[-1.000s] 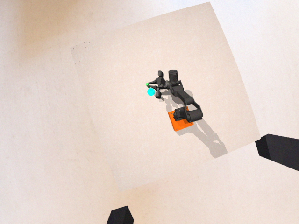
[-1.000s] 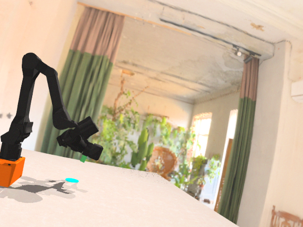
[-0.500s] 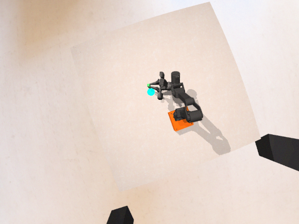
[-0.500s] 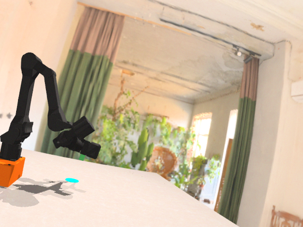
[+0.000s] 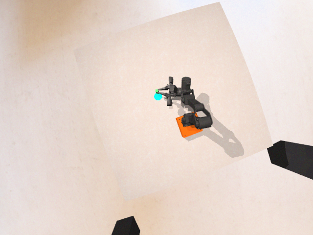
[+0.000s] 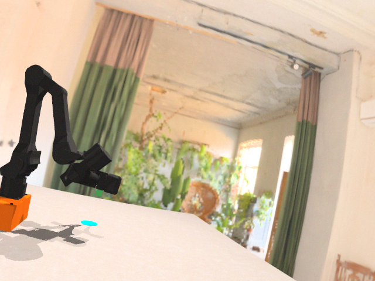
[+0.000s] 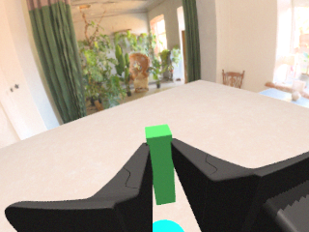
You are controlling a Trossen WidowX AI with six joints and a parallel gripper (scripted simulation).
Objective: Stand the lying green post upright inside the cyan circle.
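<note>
Now: gripper tip 16 cm above the cyan circle and 2 cm past it. The rest, counted from my gripper tip: green post (2 cm below).
</note>
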